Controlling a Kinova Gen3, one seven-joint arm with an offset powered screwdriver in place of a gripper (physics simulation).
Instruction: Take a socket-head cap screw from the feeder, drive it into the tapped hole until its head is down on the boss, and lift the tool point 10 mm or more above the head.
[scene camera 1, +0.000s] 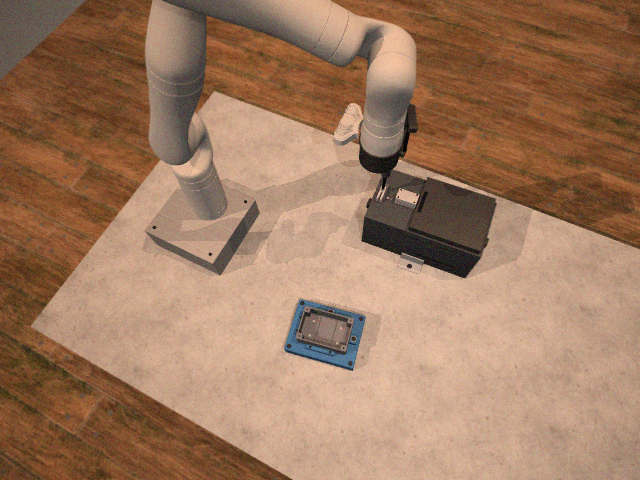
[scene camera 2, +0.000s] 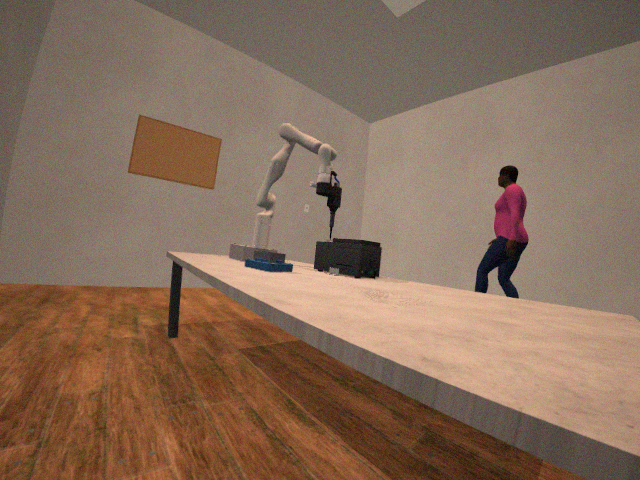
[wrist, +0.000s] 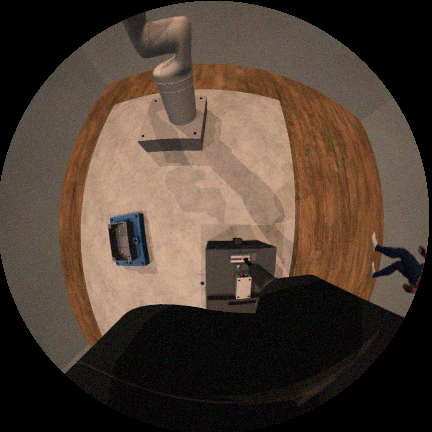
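The dark feeder stands on the table, with a pale slotted pick-up spot in its top. My screwdriver points down with its tip at that spot, on or very close to it. Whether a screw sits on the tip is too small to tell. A grey open housing sits on a blue plate. A small ringed hole is at the plate's edge beside the housing; I cannot tell whether it is the tapped hole.
The arm's grey base block stands on the table. A white plate lies on the feeder top. A metal tab juts from the feeder's foot. A person stands beyond the table.
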